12 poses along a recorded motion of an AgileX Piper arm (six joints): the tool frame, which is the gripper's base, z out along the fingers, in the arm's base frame.
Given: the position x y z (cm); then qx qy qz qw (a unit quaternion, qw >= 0).
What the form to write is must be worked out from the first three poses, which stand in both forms.
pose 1, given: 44.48 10.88 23.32 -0.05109 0.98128 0.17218 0.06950
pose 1, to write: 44.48 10.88 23.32 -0.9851 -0.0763 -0.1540 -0.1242 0.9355 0.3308
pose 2, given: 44.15 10.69 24.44 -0.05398 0.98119 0.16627 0.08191
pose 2, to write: 44.15 10.69 24.44 -0.9808 -0.0787 -0.1787 -0.1332 0.9389 0.3174
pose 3, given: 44.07 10.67 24.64 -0.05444 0.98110 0.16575 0.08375
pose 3, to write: 44.07 10.67 24.64 -0.9800 -0.0791 -0.1824 -0.1346 0.9391 0.3161
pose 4, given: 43.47 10.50 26.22 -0.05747 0.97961 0.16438 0.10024
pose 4, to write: 43.47 10.50 26.22 -0.9733 -0.0796 -0.2153 -0.1456 0.9394 0.3105
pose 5, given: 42.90 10.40 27.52 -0.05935 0.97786 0.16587 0.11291
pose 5, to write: 42.90 10.40 27.52 -0.9675 -0.0786 -0.2405 -0.1535 0.9379 0.3110
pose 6, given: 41.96 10.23 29.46 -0.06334 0.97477 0.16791 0.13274
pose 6, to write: 41.96 10.23 29.46 -0.9567 -0.0789 -0.2801 -0.1681 0.9356 0.3105
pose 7, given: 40.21 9.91 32.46 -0.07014 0.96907 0.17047 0.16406
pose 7, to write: 40.21 9.91 32.46 -0.9363 -0.0800 -0.3419 -0.1919 0.9320 0.3074
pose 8, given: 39.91 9.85 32.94 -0.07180 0.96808 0.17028 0.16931
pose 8, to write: 39.91 9.85 32.94 -0.9324 -0.0814 -0.3523 -0.1967 0.9317 0.3054
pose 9, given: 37.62 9.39 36.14 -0.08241 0.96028 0.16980 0.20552
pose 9, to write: 37.62 9.39 36.14 -0.9019 -0.0885 -0.4227 -0.2281 0.9288 0.2922
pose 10, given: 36.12 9.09 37.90 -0.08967 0.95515 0.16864 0.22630
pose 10, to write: 36.12 9.09 37.90 -0.8815 -0.0950 -0.4625 -0.2476 0.9270 0.2816
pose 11, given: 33.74 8.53 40.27 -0.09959 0.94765 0.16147 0.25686
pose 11, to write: 33.74 8.53 40.27 -0.8482 -0.1058 -0.5190 -0.2717 0.9280 0.2549
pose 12, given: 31.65 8.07 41.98 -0.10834 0.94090 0.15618 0.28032
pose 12, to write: 31.65 8.07 41.98 -0.8194 -0.1163 -0.5613 -0.2914 0.9277 0.2332
